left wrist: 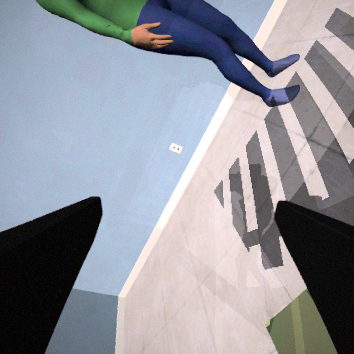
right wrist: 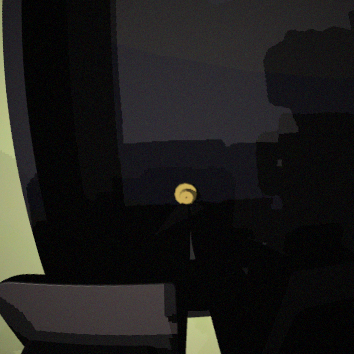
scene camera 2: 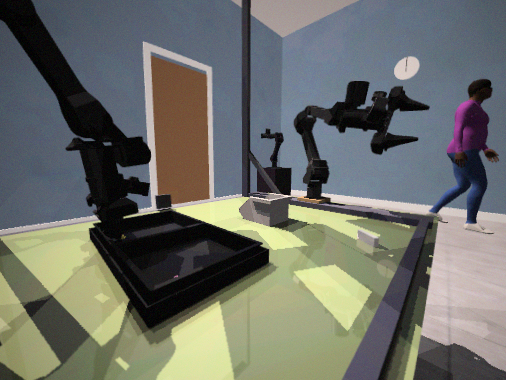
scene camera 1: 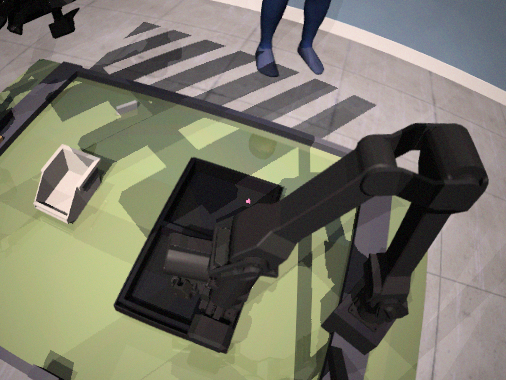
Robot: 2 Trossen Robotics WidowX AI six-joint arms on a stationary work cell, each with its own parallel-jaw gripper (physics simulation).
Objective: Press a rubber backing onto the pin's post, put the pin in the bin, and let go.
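A small round yellow rubber backing is in a compartment of the black tray, right at my right fingertips. A pin under it cannot be made out; that area is very dark. My right gripper points down into that compartment and is shut, with no thing plainly seen between its fingers. In scene camera 1 the arm hides its fingertips. The open light grey bin stands apart from the tray. My left gripper is wide open, empty and held high.
A tiny pink thing lies in the tray's other compartment. A small white block lies on the table near the dark edge rail. The tray's raised walls stand around my right fingers. A person stands beyond the table.
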